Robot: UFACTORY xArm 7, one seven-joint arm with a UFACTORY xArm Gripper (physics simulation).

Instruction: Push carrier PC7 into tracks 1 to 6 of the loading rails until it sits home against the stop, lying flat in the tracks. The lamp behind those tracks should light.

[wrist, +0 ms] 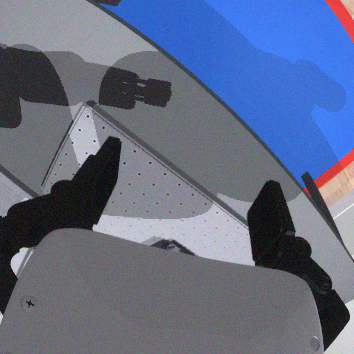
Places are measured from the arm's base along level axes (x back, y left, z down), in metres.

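Pixels of known places: gripper, fingertip midpoint: [190,178].
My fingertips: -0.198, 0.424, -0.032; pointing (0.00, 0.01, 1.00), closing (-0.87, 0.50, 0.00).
Note:
Behind a point stands the place of what it marks, as x, y, z.
My gripper [190,178] @[-0.198, 0.424, -0.032] is open with nothing between its fingers. Its two black fingers reach over a light grey perforated plate, one at the left and one at the right. A dark angular object [172,246] @[-0.346, 0.230, 0.094] shows at the upper edge of the gripper's grey body, over the plate. The body hides most of it, so I cannot tell whether it is carrier PC7. The loading rails, their stop and the lamp do not show in the wrist view.
The perforated plate [150,181] @[-0.235, 0.302, 0.106] has a raised rim and lies on a grey surface [200,120] @[-0.221, 0.408, 0.119] with a curved dark edge. Beyond that edge is a blue area [225,40] with a red border [324,183]. A dark upright strip [320,200] stands at the right. Arm shadows cross the surface.

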